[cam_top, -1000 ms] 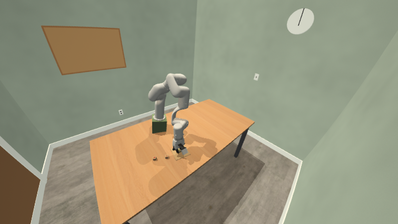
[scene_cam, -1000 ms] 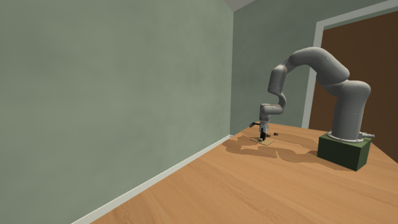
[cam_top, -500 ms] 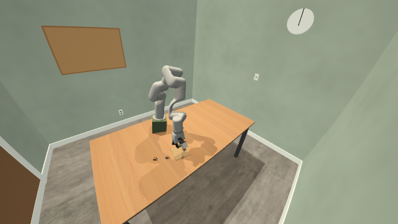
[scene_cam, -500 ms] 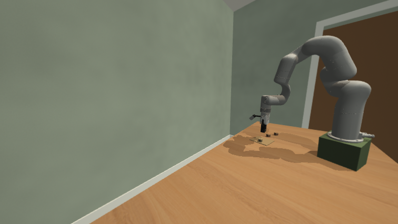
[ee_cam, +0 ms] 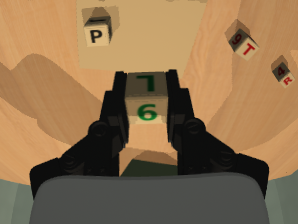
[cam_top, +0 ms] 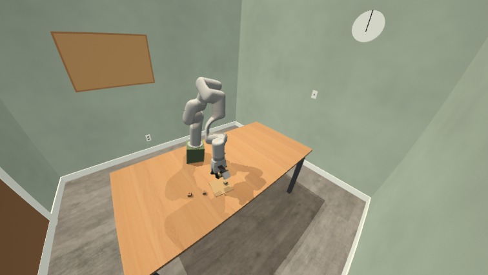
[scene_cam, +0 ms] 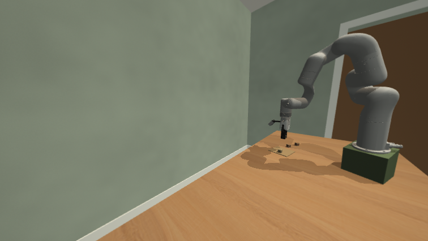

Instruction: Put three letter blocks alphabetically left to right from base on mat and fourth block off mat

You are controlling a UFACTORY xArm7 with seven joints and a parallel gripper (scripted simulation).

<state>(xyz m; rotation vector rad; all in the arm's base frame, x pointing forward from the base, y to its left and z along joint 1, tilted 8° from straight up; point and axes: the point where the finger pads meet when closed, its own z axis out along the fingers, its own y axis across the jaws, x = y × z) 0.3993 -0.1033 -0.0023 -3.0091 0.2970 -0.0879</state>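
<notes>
The tan mat is 12 cm below my hand, 1 cm to the left of it and 1 cm ahead of it. Also, from my hand: green-topped block 1 cm below.
</notes>
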